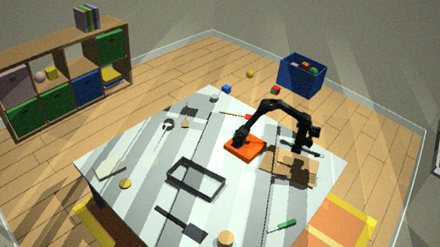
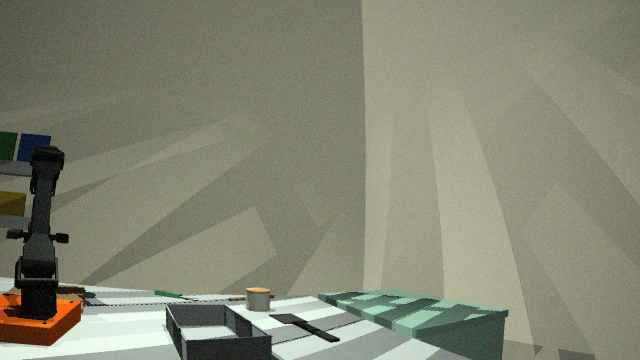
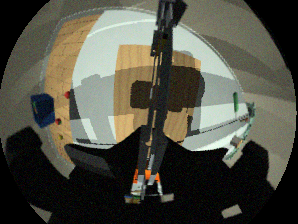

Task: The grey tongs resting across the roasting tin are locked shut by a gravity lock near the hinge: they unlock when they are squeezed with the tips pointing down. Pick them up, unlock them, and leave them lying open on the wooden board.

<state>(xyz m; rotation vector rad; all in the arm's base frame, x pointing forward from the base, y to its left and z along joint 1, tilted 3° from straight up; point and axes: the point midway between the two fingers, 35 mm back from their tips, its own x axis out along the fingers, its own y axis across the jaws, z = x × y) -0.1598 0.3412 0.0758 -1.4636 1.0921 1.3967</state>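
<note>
The wooden board is 30 mm ahead of my gripper tip, 10 mm to the left of it and 100 mm below it. The rest, counted from my gripper tip: pale block 860 mm ahead, 770 mm to the right, 90 mm below; black spatula 800 mm ahead, 180 mm to the right, 100 mm below; roasting tin 540 mm ahead, 330 mm to the right, 80 mm below.
</note>
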